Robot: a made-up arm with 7 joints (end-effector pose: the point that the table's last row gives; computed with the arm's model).
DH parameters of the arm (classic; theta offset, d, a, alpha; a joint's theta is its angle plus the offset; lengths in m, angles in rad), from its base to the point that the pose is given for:
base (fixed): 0.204 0 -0.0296 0
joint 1: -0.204 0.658 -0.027 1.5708
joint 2: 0 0.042 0.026 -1.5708
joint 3: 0 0.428 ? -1.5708
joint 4: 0 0.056 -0.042 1.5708
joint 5: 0 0.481 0.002 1.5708
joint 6: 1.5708 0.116 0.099 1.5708
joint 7: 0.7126 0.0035 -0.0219 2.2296
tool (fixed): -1.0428 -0.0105 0 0
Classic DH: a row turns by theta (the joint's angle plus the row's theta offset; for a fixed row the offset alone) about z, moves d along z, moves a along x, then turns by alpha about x.
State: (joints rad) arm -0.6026 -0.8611 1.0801 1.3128 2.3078 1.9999 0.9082
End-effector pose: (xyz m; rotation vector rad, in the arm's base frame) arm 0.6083 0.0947 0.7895 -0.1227 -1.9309 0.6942
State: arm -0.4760 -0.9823 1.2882 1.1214 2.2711 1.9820 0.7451
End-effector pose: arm 0.6225 0.1780 0.8665 0.0627 -2.1900 0.7216
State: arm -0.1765 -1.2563 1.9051 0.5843 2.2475 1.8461 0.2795
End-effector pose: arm 0.6726 0.1841 1.0481 0.2261 -2.7131 0.1803
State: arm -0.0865 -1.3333 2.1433 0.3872 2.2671 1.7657 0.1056
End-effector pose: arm 0.7218 0.1248 1.0531 0.1239 -2.7243 -0.1453
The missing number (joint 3, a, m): 0.063
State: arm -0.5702 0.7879 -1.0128 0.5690 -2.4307 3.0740 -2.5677
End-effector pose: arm -0.4282 0.1424 1.4044 -1.3921 0.5849 2.4260
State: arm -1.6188 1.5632 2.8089 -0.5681 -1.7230 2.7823 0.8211
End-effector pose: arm -0.2243 0.7252 0.9009 1.9752 -0.8006 1.0585
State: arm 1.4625 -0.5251 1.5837 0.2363 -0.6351 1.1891 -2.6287
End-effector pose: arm 0.0742 0.4724 1.5083 2.2976 -2.1128 -0.0078
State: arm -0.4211 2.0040 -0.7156 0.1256 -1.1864 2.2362 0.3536
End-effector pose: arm -0.7846 0.3836 0.3305 -0.0608 0.8202 -0.6478
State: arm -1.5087 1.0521 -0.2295 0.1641 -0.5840 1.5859 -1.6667
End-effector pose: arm -0.1221 0.8474 1.1046 1.2790 0.5344 -0.7979
